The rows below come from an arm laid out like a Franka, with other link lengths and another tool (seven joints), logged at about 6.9 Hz.
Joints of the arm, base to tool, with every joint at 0 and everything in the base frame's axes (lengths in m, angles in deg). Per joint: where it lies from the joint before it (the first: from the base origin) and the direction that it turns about. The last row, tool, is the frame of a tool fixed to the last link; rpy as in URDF.
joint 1: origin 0 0 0.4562 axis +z
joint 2: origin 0 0 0 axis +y
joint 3: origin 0 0 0.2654 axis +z
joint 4: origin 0.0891 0 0 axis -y
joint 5: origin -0.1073 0 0.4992 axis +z
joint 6: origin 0 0 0 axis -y
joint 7: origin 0.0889 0 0 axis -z
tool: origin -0.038 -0.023 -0.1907 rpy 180 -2.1 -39.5
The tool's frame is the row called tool.
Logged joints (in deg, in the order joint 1, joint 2, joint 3, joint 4, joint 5, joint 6, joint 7), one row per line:
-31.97, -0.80, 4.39, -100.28, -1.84, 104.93, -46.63
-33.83, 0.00, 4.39, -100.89, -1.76, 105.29, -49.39
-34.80, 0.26, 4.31, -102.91, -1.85, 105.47, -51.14
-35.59, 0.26, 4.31, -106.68, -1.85, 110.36, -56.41
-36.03, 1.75, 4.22, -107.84, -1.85, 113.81, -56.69
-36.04, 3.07, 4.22, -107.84, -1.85, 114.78, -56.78
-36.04, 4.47, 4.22, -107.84, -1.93, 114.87, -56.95
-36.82, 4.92, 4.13, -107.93, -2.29, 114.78, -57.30
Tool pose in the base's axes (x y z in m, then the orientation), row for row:
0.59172, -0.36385, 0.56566, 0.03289, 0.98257, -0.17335, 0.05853
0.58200, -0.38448, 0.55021, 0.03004, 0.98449, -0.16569, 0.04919
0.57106, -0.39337, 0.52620, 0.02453, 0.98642, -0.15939, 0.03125
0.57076, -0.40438, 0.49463, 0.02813, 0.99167, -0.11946, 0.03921
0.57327, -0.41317, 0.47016, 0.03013, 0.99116, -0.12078, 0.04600
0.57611, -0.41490, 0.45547, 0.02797, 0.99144, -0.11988, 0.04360
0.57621, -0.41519, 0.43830, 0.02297, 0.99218, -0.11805, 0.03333
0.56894, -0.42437, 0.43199, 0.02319, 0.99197, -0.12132, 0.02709
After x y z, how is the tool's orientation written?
As a quaternion, w x y z.
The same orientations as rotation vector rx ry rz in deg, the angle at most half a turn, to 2 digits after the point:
173.25, -30.57, 10.32
173.90, -29.27, 8.69
174.83, -28.25, 5.54
175.37, -21.13, 6.93
175.06, -21.33, 8.12
175.35, -21.20, 7.71
176.03, -20.94, 5.91
175.97, -21.52, 4.81

